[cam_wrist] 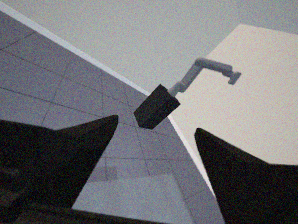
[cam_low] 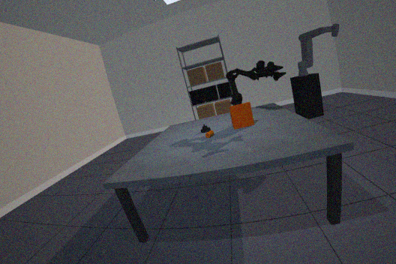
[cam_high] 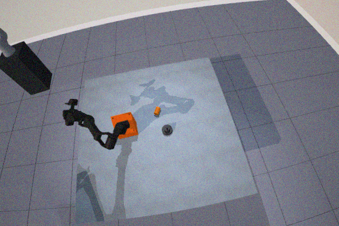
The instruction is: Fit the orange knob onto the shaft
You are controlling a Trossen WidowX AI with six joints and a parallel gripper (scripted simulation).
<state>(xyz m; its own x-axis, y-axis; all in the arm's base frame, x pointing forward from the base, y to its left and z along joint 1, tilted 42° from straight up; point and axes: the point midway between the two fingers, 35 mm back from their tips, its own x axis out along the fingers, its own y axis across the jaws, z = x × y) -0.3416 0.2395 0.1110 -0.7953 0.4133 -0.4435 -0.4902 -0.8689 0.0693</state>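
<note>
Right now the orange knob is 640 mm ahead of my gripper tip, 340 mm below it and 20 mm to the right of it. From my gripper tip the other things lie so: dark round pedestal (680 mm ahead, 330 mm below, 200 mm to the right).
</note>
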